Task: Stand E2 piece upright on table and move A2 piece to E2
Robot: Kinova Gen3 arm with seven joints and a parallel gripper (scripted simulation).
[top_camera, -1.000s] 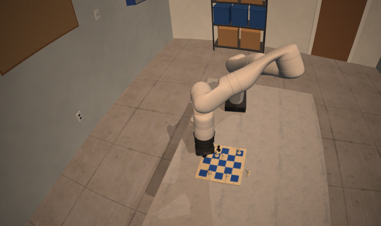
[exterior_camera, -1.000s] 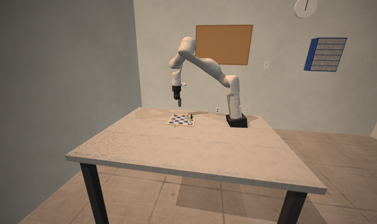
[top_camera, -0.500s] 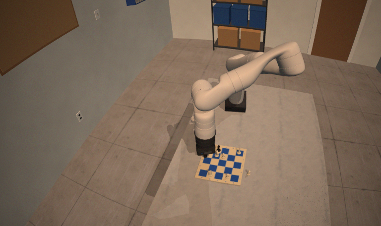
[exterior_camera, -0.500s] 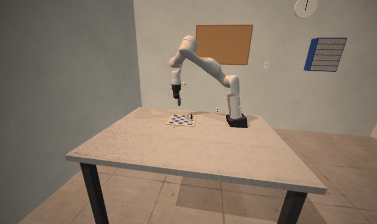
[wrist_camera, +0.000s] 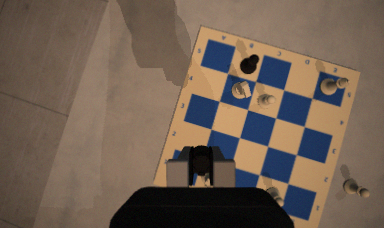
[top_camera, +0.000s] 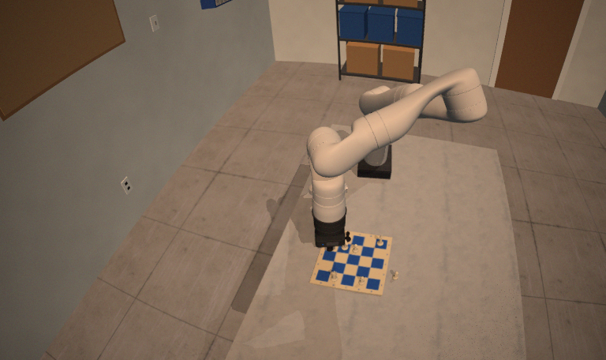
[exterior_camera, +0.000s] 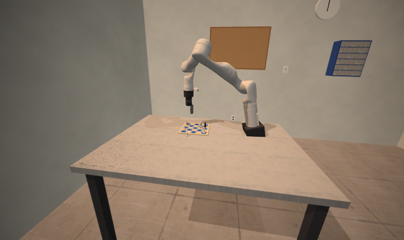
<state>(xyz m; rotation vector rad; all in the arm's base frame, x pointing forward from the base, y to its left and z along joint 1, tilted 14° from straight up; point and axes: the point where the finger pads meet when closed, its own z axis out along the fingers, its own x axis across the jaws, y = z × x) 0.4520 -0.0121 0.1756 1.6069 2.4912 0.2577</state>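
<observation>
My hand is 13 cm above the chessboard, 6 cm to the right of it and 5 cm past it.
</observation>
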